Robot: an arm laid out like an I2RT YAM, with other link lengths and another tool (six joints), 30 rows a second.
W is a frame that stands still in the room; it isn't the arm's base.
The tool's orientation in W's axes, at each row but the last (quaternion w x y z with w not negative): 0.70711, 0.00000, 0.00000, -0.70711; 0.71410, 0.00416, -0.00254, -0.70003; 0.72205, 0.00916, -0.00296, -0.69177; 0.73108, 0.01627, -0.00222, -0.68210; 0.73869, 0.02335, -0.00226, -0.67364; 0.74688, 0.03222, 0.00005, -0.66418; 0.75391, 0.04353, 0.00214, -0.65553; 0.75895, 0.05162, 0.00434, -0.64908; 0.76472, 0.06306, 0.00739, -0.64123; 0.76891, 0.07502, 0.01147, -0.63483; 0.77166, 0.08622, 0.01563, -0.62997; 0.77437, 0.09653, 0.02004, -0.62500
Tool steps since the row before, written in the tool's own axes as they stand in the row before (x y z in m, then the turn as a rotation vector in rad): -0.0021, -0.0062, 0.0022, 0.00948, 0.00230, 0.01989; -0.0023, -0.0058, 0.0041, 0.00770, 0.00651, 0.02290; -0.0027, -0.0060, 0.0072, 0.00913, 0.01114, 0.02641; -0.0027, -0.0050, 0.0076, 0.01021, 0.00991, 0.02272; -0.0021, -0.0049, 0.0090, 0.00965, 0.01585, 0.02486; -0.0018, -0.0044, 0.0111, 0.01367, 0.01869, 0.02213; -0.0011, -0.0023, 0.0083, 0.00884, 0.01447, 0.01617; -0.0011, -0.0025, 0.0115, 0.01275, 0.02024, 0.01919; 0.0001, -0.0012, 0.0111, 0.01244, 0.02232, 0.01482; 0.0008, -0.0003, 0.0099, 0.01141, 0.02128, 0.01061; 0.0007, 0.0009, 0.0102, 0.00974, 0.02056, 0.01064; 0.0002, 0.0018, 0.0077, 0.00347, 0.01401, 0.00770
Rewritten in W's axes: -0.0062, 0.0021, 0.0022, 0.00230, -0.00948, 0.01989; -0.0059, 0.0022, 0.0040, 0.00645, -0.00762, 0.02294; -0.0062, 0.0024, 0.0071, 0.01107, -0.00889, 0.02652; -0.0054, 0.0022, 0.0075, 0.01001, -0.00997, 0.02278; -0.0054, 0.0014, 0.0089, 0.01580, -0.00894, 0.02516; -0.0051, 0.0007, 0.0109, 0.01921, -0.01247, 0.02240; -0.0029, 0.0002, 0.0082, 0.01468, -0.00786, 0.01648; -0.0033, -0.0003, 0.0113, 0.02080, -0.01109, 0.01962; -0.0019, -0.0015, 0.0109, 0.02309, -0.00997, 0.01550; -0.0009, -0.0021, 0.0097, 0.02220, -0.00861, 0.01134; 0.0002, -0.0021, 0.0101, 0.02115, -0.00713, 0.01151; 0.0011, -0.0012, 0.0077, 0.01368, -0.00189, 0.00877
